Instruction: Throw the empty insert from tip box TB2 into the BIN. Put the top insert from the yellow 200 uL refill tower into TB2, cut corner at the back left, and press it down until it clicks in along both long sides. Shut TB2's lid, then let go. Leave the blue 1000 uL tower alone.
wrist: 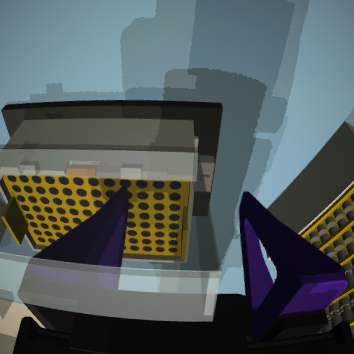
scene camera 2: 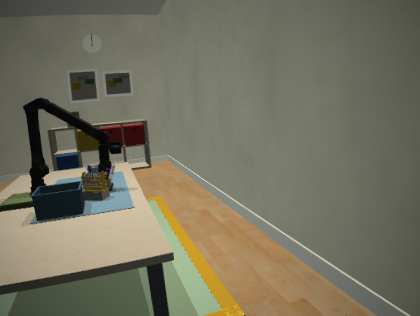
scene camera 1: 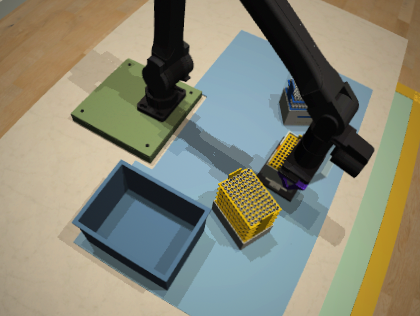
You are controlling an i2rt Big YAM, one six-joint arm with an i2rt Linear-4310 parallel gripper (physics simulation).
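Note:
Tip box TB2 (scene camera 1: 276, 183) (wrist: 105, 132) stands on the mat, with a yellow insert (scene camera 1: 284, 150) (wrist: 150, 205) showing dark holes. Its clear lid (wrist: 165, 296) is open. Whether the insert's long sides are clicked in, I cannot tell. My gripper (scene camera 1: 293, 183) (wrist: 184, 197) is open and empty; in the wrist view one purple finger overlaps the insert, seen partly through the lid, and the other is off the box's right side. The yellow refill tower (scene camera 1: 247, 197) (scene camera 2: 93, 183) (wrist: 344, 216) stands beside TB2. The BIN (scene camera 1: 125, 261) (scene camera 2: 59, 202) shows no insert on its visible floor.
The blue 1000 uL tower (scene camera 1: 296, 116) stands behind TB2, partly hidden by the arm. The green base plate (scene camera 1: 110, 117) carries the arm. The refill tower stands between the BIN and TB2, close to both.

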